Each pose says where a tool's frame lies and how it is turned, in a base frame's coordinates. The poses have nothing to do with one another.
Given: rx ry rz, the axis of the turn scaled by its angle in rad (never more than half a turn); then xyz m.
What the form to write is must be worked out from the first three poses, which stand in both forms.
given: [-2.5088, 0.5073, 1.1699, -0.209, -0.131, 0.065]
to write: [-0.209, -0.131, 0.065, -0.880, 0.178, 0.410, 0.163]
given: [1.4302, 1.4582, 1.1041, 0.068, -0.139, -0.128]
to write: [0.068, -0.139, -0.128, 0.565, 0.576, 0.436, 0.399]
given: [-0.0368, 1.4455, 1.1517, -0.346, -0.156, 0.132]
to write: [-0.346, -0.156, 0.132, -0.016, 0.624, 0.497, 0.602]
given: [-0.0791, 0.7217, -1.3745, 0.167, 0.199, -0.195]
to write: [0.167, 0.199, -0.195, -0.036, 0.326, -0.620, 0.713]
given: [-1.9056, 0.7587, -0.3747, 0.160, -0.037, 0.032]
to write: [0.160, -0.037, 0.032, -0.789, 0.314, -0.155, 0.504]
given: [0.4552, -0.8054, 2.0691, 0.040, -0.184, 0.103]
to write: [0.040, -0.184, 0.103, 0.182, -0.322, 0.827, 0.424]
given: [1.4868, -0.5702, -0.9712, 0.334, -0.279, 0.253]
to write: [0.334, -0.279, 0.253, 0.640, -0.246, -0.418, 0.596]
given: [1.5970, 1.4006, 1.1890, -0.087, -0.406, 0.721]
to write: [-0.087, -0.406, 0.721, 0.615, 0.540, 0.458, 0.346]
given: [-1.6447, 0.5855, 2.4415, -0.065, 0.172, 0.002]
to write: [-0.065, 0.172, 0.002, -0.547, 0.195, 0.811, 0.070]
